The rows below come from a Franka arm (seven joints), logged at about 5 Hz.
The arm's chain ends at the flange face. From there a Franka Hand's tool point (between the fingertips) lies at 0.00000 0.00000 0.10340 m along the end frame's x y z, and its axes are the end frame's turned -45 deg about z.
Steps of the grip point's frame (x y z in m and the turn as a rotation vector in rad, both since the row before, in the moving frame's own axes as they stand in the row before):
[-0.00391, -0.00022, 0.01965, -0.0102, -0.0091, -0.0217]
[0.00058, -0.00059, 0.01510, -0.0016, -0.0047, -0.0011]
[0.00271, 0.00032, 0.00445, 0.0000, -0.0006, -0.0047]
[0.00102, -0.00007, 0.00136, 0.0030, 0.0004, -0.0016]
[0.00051, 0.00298, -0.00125, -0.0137, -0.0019, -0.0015]
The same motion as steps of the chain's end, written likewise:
[-0.00302, 0.00120, 0.01966, -0.0136, 0.0008, -0.0217]
[0.00022, -0.00129, 0.01510, -0.0045, -0.0022, -0.0011]
[0.00219, -0.00173, 0.00445, -0.0004, -0.0004, -0.0047]
[0.00086, -0.00052, 0.00136, 0.0024, -0.0018, -0.0016]
[0.00160, 0.00061, -0.00124, -0.0110, 0.0083, -0.0015]

